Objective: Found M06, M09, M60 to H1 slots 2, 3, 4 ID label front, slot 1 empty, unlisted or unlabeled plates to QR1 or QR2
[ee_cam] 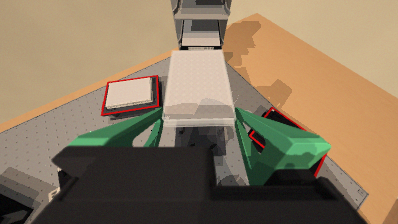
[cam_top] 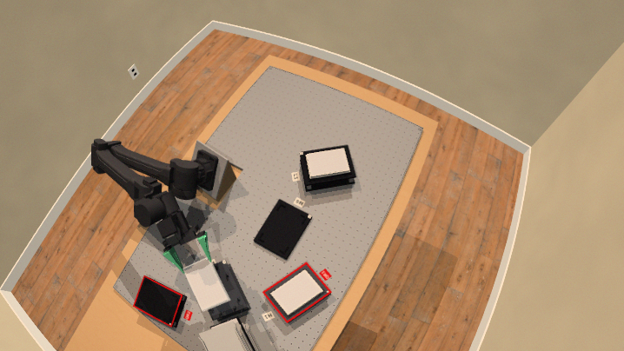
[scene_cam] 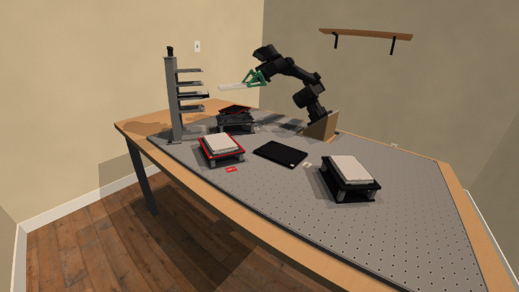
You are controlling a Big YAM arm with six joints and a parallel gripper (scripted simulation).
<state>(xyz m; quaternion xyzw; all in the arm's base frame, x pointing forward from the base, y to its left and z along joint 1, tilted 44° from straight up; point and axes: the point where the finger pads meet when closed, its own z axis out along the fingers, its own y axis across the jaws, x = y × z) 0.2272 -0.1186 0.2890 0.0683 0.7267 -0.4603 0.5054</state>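
The grey regrip nest lies 4 cm ahead of my hand, 3 cm to the right of it and 16 cm below it. From my hand the other things lie so: H1 deck label 20 cm ahead, 2 cm to the right, 21 cm below; then dark plate 18 cm ahead, 13 cm to the right, 4 cm below; then red-edged quarantine nest 13 cm behind, 19 cm to the right, 18 cm below.
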